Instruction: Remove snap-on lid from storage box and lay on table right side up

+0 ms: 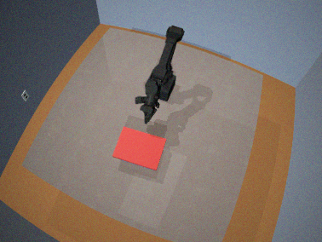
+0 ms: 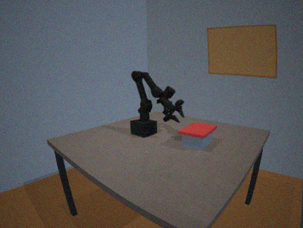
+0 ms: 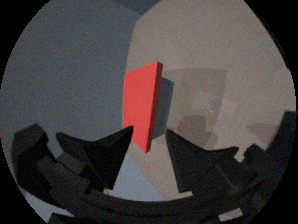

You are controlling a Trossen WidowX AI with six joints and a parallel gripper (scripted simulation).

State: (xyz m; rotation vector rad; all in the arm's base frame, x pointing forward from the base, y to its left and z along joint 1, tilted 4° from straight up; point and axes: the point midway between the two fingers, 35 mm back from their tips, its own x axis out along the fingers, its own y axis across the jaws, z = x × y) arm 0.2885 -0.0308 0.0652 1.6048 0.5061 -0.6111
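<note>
Right now my gripper tip is 130 mm short of the red lid, 40 mm above it and 10 mm to the left of it. Round my gripper tip: storage box (130 mm ahead, 90 mm below, 10 mm to the right).
</note>
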